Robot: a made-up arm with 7 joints. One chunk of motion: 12 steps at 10 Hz.
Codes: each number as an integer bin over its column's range. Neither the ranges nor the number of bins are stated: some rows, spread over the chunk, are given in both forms.
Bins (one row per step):
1: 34 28 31 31 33 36 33
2: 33 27 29 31 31 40 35
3: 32 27 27 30 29 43 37
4: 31 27 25 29 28 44 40
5: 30 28 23 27 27 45 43
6: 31 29 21 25 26 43 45
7: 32 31 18 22 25 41 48
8: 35 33 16 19 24 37 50
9: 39 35 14 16 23 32 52
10: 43 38 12 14 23 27 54
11: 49 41 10 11 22 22 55
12: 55 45 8 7 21 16 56
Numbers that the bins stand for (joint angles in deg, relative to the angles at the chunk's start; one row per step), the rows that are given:
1: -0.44 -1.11 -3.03 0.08 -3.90 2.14 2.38
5: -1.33 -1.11 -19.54 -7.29 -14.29 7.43 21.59
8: -0.22 1.90 -33.98 -22.02 -19.48 2.73 35.03
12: 4.22 9.14 -50.49 -44.11 -24.67 -9.60 46.56
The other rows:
2: -0.67 -1.71 -7.16 0.08 -7.37 4.49 6.22
3: -0.89 -1.71 -11.29 -1.76 -10.83 6.25 10.06
4: -1.11 -1.71 -15.41 -3.60 -12.56 6.84 15.83
6: -1.11 -0.51 -23.67 -10.97 -16.02 6.25 25.43
7: -0.89 0.70 -29.86 -16.49 -17.75 5.08 31.19
9: 0.67 3.11 -38.11 -27.54 -21.21 -0.21 38.87
10: 1.56 4.92 -42.24 -31.22 -21.21 -3.14 42.71
11: 2.89 6.73 -46.37 -36.75 -22.94 -6.08 44.63

